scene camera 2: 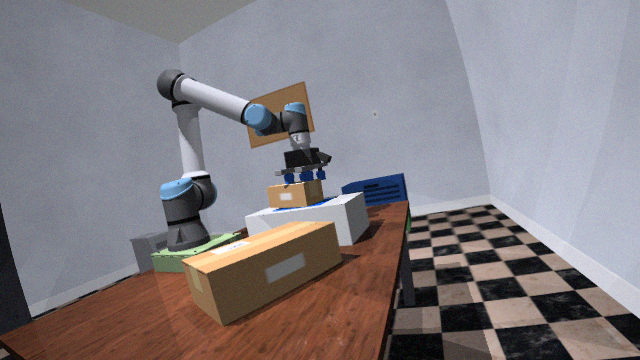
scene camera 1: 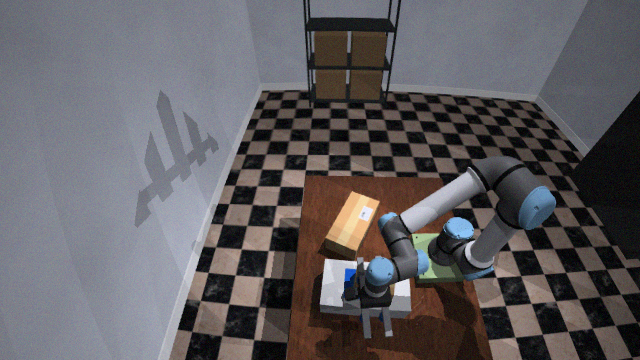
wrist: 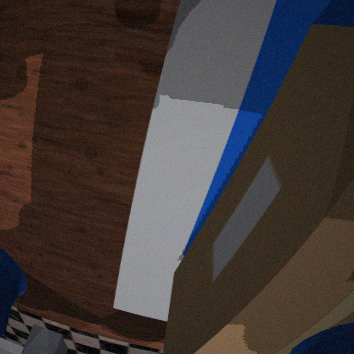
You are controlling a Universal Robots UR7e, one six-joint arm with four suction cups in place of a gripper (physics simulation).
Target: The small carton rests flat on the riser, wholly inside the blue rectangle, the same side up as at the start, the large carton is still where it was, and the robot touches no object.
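Frame: origin at the arm's base, x ahead, y left, z up, level; metres.
Seen in the pictures: hand, tool point: (wrist: 163, 242); arm's base, link origin: (scene camera 2: 189, 244) (scene camera 1: 442, 251).
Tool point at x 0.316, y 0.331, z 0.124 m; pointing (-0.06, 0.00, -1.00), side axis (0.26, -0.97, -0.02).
Offsets run from my tool point to a thing's top centre. Level surfaces: height alone.
The small carton @[dx -0.001, dy -0.079, dz +0.017 m] (scene camera 1: 393, 290) (scene camera 2: 287, 196) (wrist: 305, 145) hangs level under my suction gripper (scene camera 1: 375, 300) (scene camera 2: 306, 176), whose blue cups meet its top. Its underside is at or barely above the top of the white riser @[dx +0.026, dy -0.079, dz -0.065 m] (scene camera 1: 332, 287) (scene camera 2: 356, 220) (wrist: 165, 190); a gap cannot be made out. The carton covers part of the blue rectangle (scene camera 1: 349, 275) (scene camera 2: 328, 202) (wrist: 224, 165), and in the wrist view it hides one corner of it. Whether it is wholly inside cannot be told. The large carton @[dx +0.134, dy -0.402, dz -0.085 m] (scene camera 1: 352, 222) (scene camera 2: 270, 275) lies flat on the table, apart from the riser.
The arm stands on a green base plate (scene camera 1: 425, 275) (scene camera 2: 167, 262) on the wooden table @[dz -0.185 m] (scene camera 1: 325, 187) (scene camera 2: 115, 320). A blue crate (scene camera 2: 382, 190) shows behind the riser. A shelf rack (scene camera 1: 350, 25) with cartons stands at the far wall.
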